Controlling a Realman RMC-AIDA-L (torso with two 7-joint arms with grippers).
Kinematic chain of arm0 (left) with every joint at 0, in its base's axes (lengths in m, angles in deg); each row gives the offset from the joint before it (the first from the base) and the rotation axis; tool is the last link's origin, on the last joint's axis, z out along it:
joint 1: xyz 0 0 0.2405 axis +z
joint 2: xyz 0 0 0 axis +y
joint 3: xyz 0 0 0.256 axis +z
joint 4: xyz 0 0 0 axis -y
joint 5: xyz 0 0 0.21 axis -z
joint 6: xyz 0 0 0 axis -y
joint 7: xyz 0 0 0.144 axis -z
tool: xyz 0 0 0
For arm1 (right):
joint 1: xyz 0 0 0.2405 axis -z
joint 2: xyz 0 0 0 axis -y
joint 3: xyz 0 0 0.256 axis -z
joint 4: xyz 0 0 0 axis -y
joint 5: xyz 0 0 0.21 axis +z
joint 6: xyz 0 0 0 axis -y
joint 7: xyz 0 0 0.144 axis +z
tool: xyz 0 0 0
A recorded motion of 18 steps. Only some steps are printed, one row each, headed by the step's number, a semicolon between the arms.
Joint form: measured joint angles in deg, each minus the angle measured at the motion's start. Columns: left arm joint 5, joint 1, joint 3, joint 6, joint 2, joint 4, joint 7; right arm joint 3, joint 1, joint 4, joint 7, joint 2, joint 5, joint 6.
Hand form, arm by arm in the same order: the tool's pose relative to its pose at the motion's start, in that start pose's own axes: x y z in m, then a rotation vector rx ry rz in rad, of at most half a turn. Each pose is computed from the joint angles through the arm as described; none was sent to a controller.
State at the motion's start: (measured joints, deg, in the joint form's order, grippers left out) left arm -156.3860 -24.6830 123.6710 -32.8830 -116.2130 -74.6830 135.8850; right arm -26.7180 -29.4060 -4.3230 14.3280 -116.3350 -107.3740 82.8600
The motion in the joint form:
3: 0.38 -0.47 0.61 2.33 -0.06 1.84 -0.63; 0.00 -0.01 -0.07 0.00 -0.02 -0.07 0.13
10: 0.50 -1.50 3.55 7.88 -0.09 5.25 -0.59; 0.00 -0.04 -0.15 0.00 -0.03 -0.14 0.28
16: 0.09 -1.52 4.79 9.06 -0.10 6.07 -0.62; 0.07 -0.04 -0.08 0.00 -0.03 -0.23 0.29
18: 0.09 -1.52 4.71 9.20 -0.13 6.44 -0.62; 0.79 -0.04 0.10 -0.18 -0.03 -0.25 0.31
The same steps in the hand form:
3: -0.0014 0.0011 0.0041 0.0079 0.0094 0.0122; -0.0002 0.0007 0.0001 -0.0021 -0.0023 0.0014
10: 0.0006 0.0085 0.0124 0.0209 0.0430 0.0480; -0.0006 0.0015 0.0004 -0.0046 -0.0052 0.0028
16: 0.0000 0.0138 0.0144 0.0169 0.0463 0.0677; -0.0005 0.0016 0.0003 -0.0070 -0.0043 0.0013
18: -0.0017 0.0139 0.0150 0.0171 0.0424 0.0654; 0.0001 0.0027 -0.0001 -0.0187 0.0002 -0.0061

